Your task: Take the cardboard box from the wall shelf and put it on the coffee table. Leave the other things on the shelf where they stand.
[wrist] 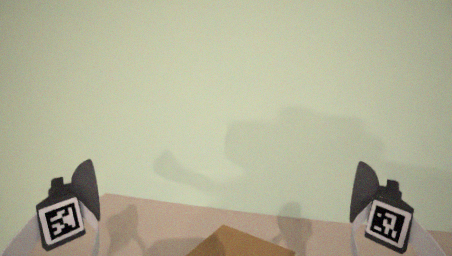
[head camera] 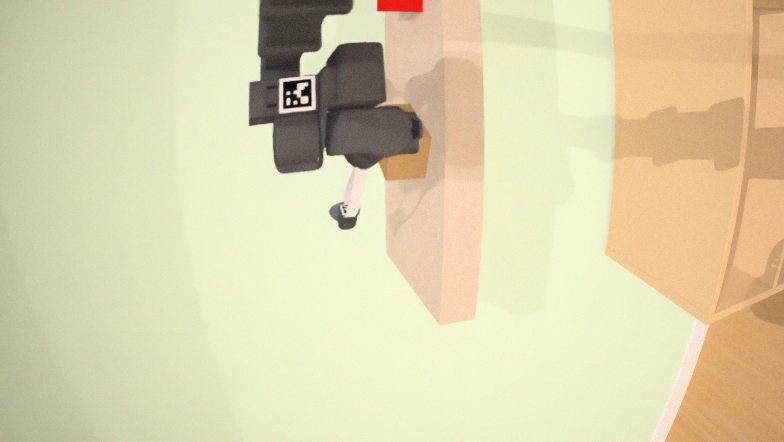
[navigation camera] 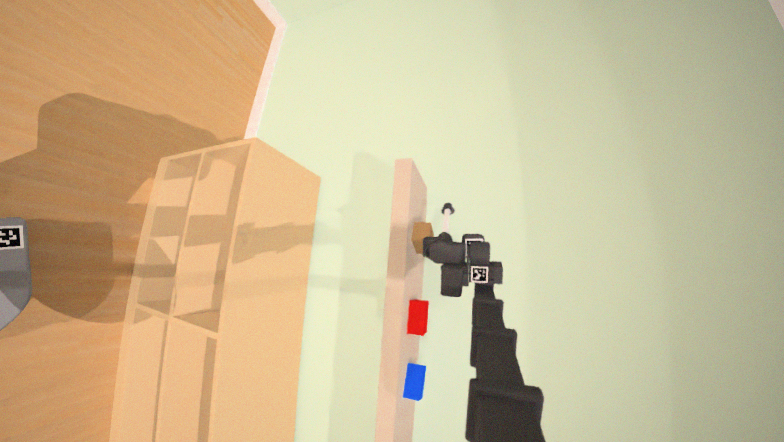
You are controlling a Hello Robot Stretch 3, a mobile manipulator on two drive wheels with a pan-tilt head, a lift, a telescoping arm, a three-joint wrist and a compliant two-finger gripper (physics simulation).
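Places are measured from the robot's base along level axes (x ahead, y left, z up), in metres.
Pixels of known places: gripper, fingertip midpoint: (wrist: pixel 225 182).
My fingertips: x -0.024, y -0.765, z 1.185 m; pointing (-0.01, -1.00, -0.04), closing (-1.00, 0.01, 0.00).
Behind a point stands the place of what it marks.
The brown cardboard box (head camera: pixel 406 168) @(x 0.014, y -0.700, z 1.116 m) (navigation camera: pixel 421 232) @(x -0.001, y -0.690, z 1.116 m) (wrist: pixel 241 246) @(x -0.036, y -0.756, z 1.140 m) sits on the pinkish wall shelf (head camera: pixel 462 247) @(x 0.110, y -0.660, z 1.066 m) (navigation camera: pixel 402 189) @(x 0.120, y -0.662, z 1.068 m) (wrist: pixel 172 216) @(x 0.039, y -0.876, z 1.090 m), near its end. The wrist partly covers the box in the head and navigation views. In the wrist view my gripper (wrist: pixel 225 182) @(x -0.024, y -0.765, z 1.185 m) is open, with its fingers wide apart and nothing between the pads. There the box's top corner shows low in the middle, below the level of the fingertips. In the head and navigation views one finger (head camera: pixel 346 215) @(x 0.064, y -0.700, z 1.193 m) (navigation camera: pixel 447 209) @(x 0.065, y -0.697, z 1.188 m) shows above the shelf; the other is hidden. The coffee table does not show in these views.
A red box (head camera: pixel 399 4) @(x -0.202, y -0.657, z 1.121 m) (navigation camera: pixel 417 317) @(x -0.234, y -0.647, z 1.116 m) and a blue box (navigation camera: pixel 414 381) @(x -0.417, y -0.623, z 1.116 m) stand on the same shelf, along from the cardboard box. A wooden bookcase (head camera: pixel 672 214) @(x 0.111, y -0.689, z 0.610 m) (navigation camera: pixel 277 197) @(x 0.111, y -0.667, z 0.610 m) stands below the shelf. The arm (navigation camera: pixel 496 356) @(x -0.086, y -0.262, z 1.279 m) extends above the shelf, along the green wall.
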